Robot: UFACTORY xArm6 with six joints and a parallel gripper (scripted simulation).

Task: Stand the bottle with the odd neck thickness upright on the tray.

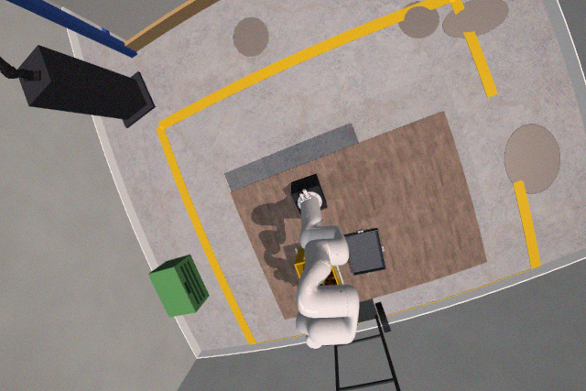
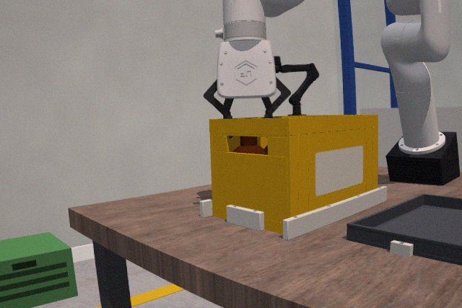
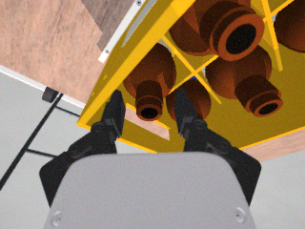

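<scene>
My gripper is now 80 mm past the yellow crate, 60 mm to the right of it and 70 mm above it. Also, from my hand: dark tray 50 mm behind, 330 mm to the left, 150 mm below.
</scene>
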